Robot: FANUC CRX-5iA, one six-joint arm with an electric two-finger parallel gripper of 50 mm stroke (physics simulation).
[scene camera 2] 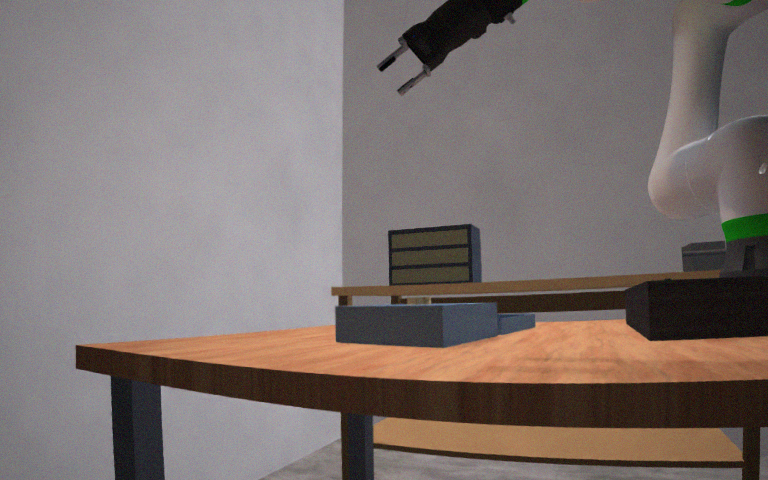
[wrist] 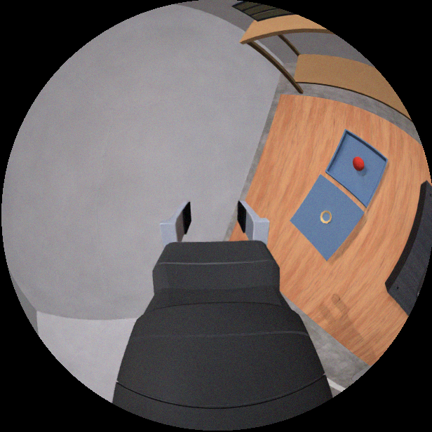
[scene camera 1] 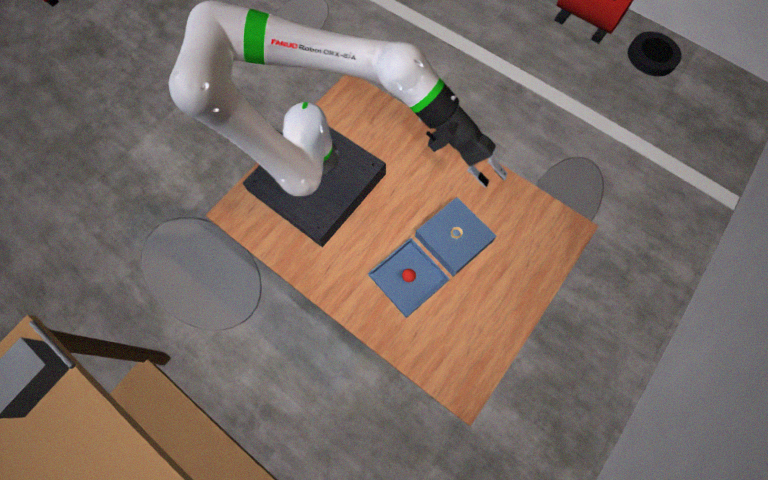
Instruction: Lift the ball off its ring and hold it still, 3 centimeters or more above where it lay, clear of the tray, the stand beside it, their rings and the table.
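Frame: origin at the arm's base, x ahead, y left, z up, level; centimetres.
Seen in the pictures: gripper, fingertip midpoint: [scene camera 2: 388,81] [scene camera 1: 496,180].
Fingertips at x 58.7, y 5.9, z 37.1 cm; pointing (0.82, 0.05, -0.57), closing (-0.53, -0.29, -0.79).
Observation:
Offsets run from my fingertips to a thing's top centre. "spot": to the spot under its first point. Level surfaces: height alone.
A red ball {dx -8.9, dy -21.9, dz -38.8 cm} [scene camera 1: 408,275] [wrist: 358,163] rests in the middle of the blue tray {spot: dx -3.7, dy -30.8, dz -44.1 cm} [scene camera 1: 406,308] [wrist: 341,150]; its own ring is hidden under it. The blue stand [scene camera 1: 475,234] [scene camera 2: 387,325] [wrist: 327,245] is beside the tray, taller, with a pale ring {spot: dx -4.8, dy -0.1, dz -37.6 cm} [scene camera 1: 456,227] [scene camera 2: 419,301] on its top. The ball does not show in scene camera 2, where the stand is in front of the tray {spot: dx -17.9, dy -18.7, dz -42.9 cm} [scene camera 2: 518,323]. My gripper [scene camera 1: 494,176] [scene camera 2: 390,80] [wrist: 213,210] is open and empty, tilted, high above the table and away from the ball, off beyond the stand's side.
The wooden table {dz -44.3 cm} [scene camera 1: 481,333] [scene camera 2: 254,356] [wrist: 270,165] carries the tray, the stand and the dark base block [scene camera 1: 353,169] [scene camera 2: 690,311] [wrist: 415,255] of the arm. A shelf bench [scene camera 2: 538,283] with a drawer box [scene camera 2: 433,254] stands behind the table. A grey wall [scene camera 2: 169,169] [wrist: 125,125] shows beyond the fingers.

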